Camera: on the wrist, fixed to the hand. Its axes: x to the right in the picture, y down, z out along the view.
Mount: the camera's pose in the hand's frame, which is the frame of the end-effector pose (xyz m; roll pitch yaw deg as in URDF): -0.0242 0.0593 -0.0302 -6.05 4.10 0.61
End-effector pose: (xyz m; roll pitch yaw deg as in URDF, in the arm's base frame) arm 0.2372 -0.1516 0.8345 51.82 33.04 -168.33
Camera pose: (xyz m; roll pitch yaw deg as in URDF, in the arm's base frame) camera 0.2544 -0.2097 0.8711 48.21 35.02 -163.93
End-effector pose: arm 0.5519 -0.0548 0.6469 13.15 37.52 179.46
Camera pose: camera 0.5802 -0.1197 0.6490 8.37 41.36 -178.51
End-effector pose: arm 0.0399 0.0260 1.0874 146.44 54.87 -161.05
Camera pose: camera -0.0024 0.0461 1.1405 142.60 51.08 -158.25
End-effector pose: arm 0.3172 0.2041 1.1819 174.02 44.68 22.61
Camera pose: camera 0.3463 0.1557 1.2247 167.79 40.54 22.38
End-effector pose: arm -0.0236 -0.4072 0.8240 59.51 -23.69 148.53
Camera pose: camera -0.0217 -0.4741 0.8470 51.83 -22.08 152.68
